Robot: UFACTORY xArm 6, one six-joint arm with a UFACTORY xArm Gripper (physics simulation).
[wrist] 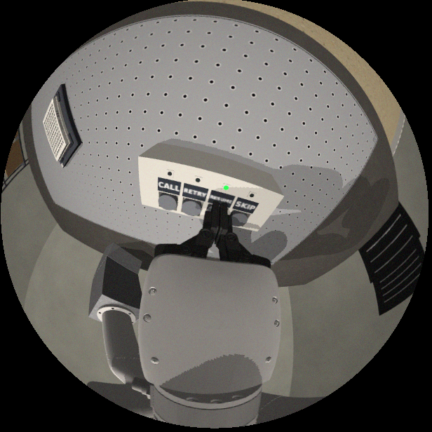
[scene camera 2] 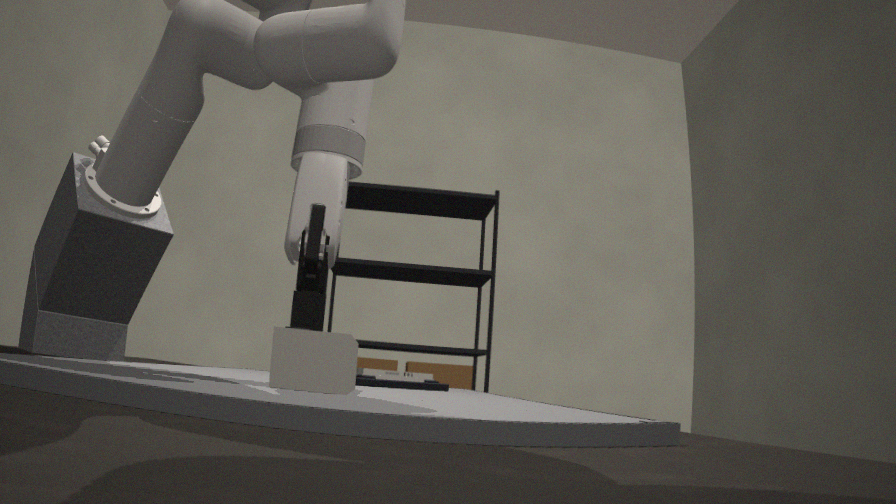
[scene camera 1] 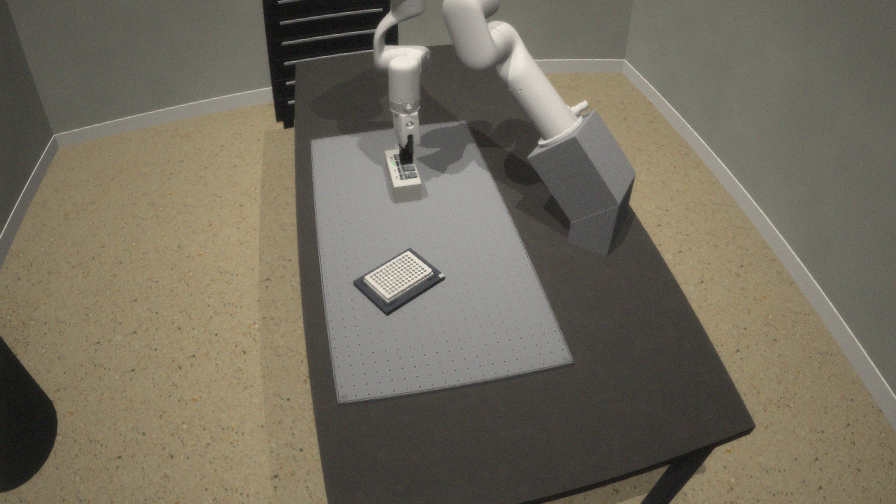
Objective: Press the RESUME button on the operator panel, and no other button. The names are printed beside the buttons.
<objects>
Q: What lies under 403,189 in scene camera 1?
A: An operator panel.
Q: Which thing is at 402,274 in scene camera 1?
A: A white well plate.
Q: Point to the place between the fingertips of the gripper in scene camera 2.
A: At 306,333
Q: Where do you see an operator panel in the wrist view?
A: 187,173
</objects>
